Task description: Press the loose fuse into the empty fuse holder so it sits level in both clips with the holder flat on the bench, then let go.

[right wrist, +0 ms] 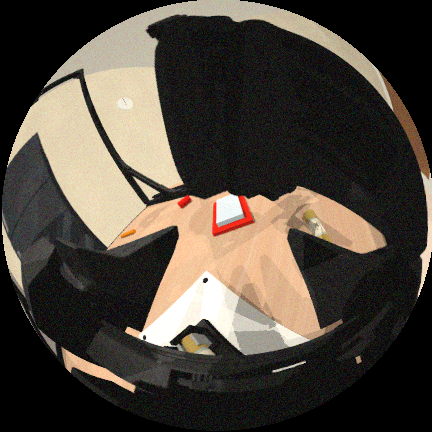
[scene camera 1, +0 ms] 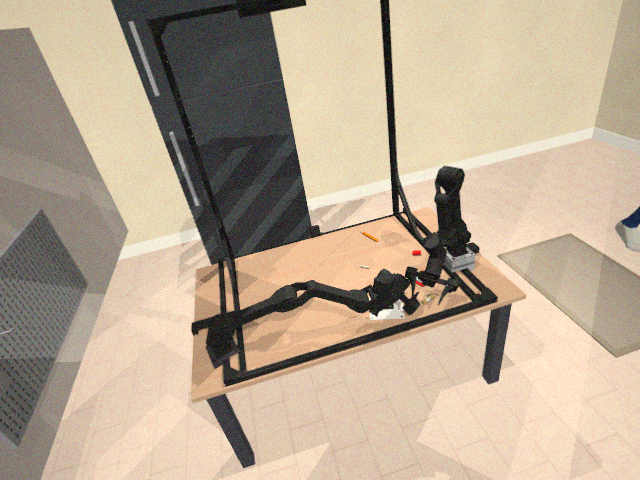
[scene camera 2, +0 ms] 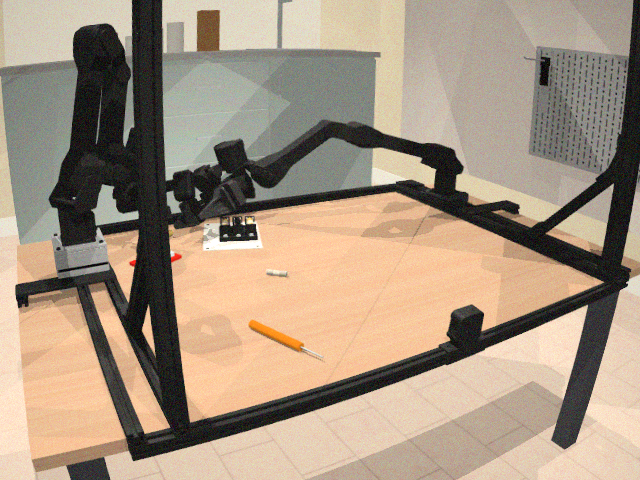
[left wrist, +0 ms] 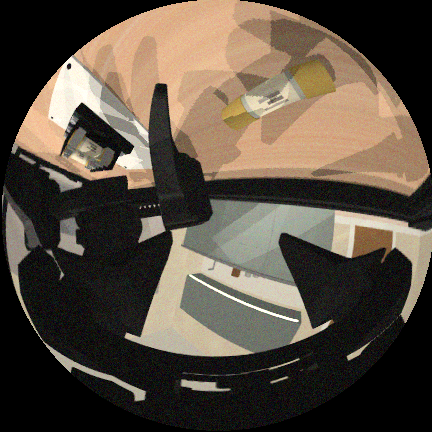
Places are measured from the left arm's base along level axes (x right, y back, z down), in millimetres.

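Pixels of known places: left gripper, fingertip midpoint: point(scene camera 1: 425, 301) point(scene camera 2: 170, 200) point(left wrist: 227, 237); right gripper, fingertip midpoint: point(right wrist: 234, 232) point(scene camera 1: 409, 283) point(scene camera 2: 186, 222); left arm's base, origin of the base link: point(scene camera 1: 457, 250) point(scene camera 2: 77, 238); right arm's base, origin of the base link: point(scene camera 1: 222, 348) point(scene camera 2: 444, 192).
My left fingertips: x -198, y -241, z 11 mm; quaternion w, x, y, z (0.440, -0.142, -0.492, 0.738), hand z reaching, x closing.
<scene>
For each thing: its middle in the pictures, then the offset to it from my left fingertips.
- loose fuse, body centre: point(left wrist: 272, 94) point(right wrist: 316, 229) point(scene camera 1: 427, 299) dx +60, dy +41, dz +59 mm
- red tray with a white block, body centre: point(right wrist: 228, 208) point(scene camera 2: 155, 258) point(scene camera 1: 423, 276) dx +186, dy +87, dz +60 mm
- small red piece, body centre: point(right wrist: 184, 201) point(scene camera 1: 416, 252) dx +342, dy +134, dz +57 mm
- small white cylinder, body centre: point(scene camera 2: 276, 272) point(scene camera 1: 365, 266) dx +351, dy -102, dz +61 mm
- orange screwdriver, body centre: point(scene camera 2: 285, 339) point(scene camera 1: 367, 235) dx +578, dy -7, dz +60 mm
The loose fuse point(scene camera 1: 428, 298) point(left wrist: 275, 95) point(right wrist: 315, 224), pale with gold caps, lies on the bench near the front edge. The black fuse holder point(scene camera 2: 237, 232) point(left wrist: 105, 132) is on a white plate point(scene camera 1: 386, 314) point(scene camera 2: 232, 246) point(right wrist: 207, 297); a pale, gold-ended piece shows among its clips in the left wrist view. My left gripper point(left wrist: 227, 237) is open and empty, low and close to the fuse; the pole hides it in scene camera 2. My right gripper point(scene camera 2: 188, 222) point(right wrist: 234, 232) is open and empty over the plate's edge, one finger reaching between holder and fuse in the left wrist view.
A red tray with a white block point(scene camera 1: 419, 282) point(right wrist: 230, 211) lies beside the left arm. A small red piece point(scene camera 1: 416, 253) point(right wrist: 184, 201), a small white cylinder point(scene camera 1: 364, 267) point(scene camera 2: 276, 272) and an orange screwdriver point(scene camera 1: 370, 236) point(scene camera 2: 275, 335) lie farther off. The two arms are close together.
</scene>
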